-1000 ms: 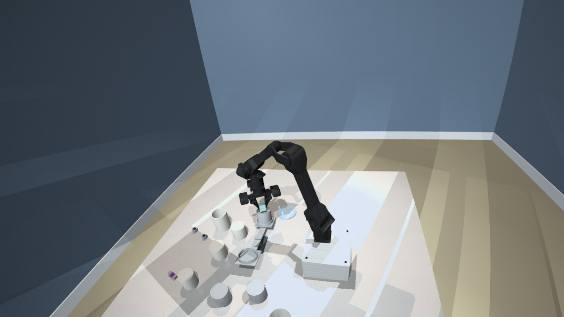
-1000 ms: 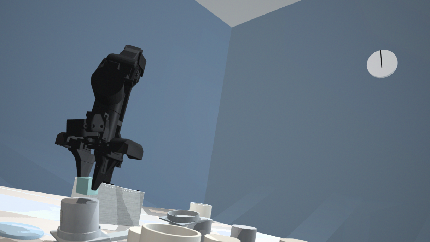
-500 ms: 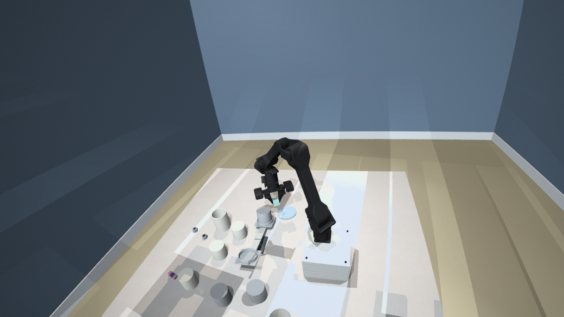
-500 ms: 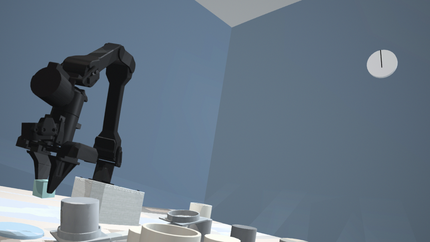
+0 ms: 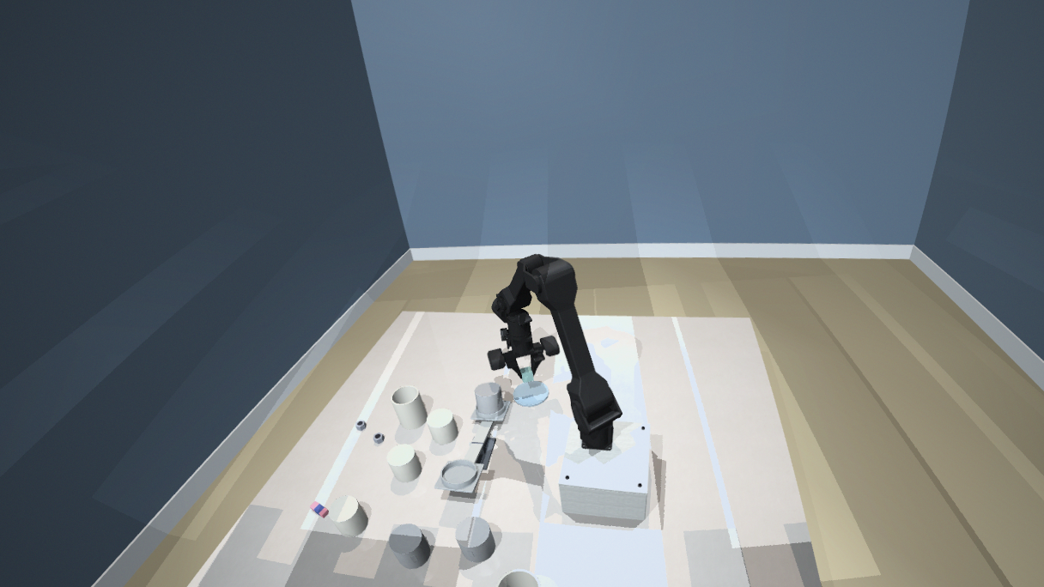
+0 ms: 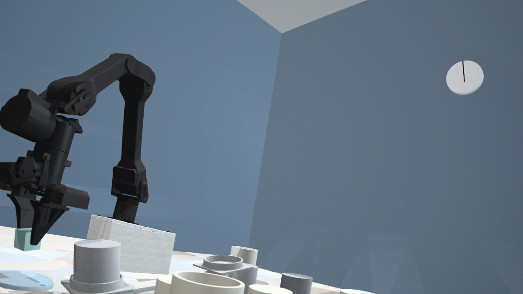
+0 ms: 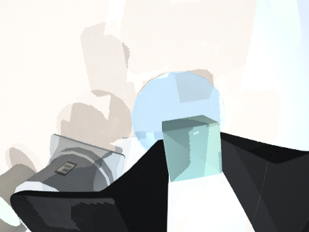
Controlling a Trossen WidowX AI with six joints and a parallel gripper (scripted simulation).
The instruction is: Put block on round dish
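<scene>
Right now the pale blue round dish is 60 mm below my gripper tip. Round my gripper tip: balance: 80 mm ahead, 230 mm to the left, 30 mm below; then red-and-blue piece: 420 mm ahead, 470 mm to the left, 60 mm below; then teal block: 10 mm above.
</scene>
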